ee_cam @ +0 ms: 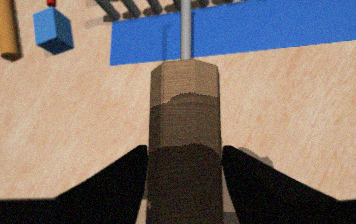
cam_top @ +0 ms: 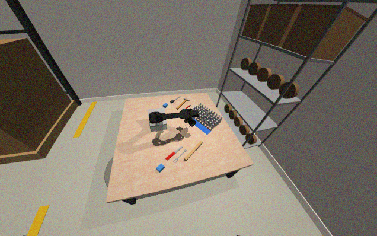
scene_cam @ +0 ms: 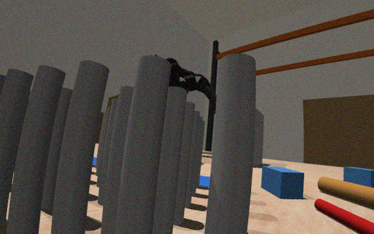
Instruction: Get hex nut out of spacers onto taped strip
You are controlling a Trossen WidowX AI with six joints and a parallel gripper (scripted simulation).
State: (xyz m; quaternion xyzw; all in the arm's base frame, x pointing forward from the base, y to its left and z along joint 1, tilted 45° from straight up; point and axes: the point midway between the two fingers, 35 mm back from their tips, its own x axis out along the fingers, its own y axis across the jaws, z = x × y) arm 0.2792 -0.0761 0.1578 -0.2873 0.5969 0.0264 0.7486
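Right now the blue taped strip is 20 cm below my gripper tip, 17 cm ahead of it and 7 cm to the left of it. The rest, counted from my gripper tip: fork-ended tool (26 cm to the right, 19 cm below, 16 cm behind); then wooden-handled screwdriver (10 cm ahead, 4 cm to the left, 1 cm below); then red screwdriver (44 cm to the left, 20 cm ahead, 19 cm below).
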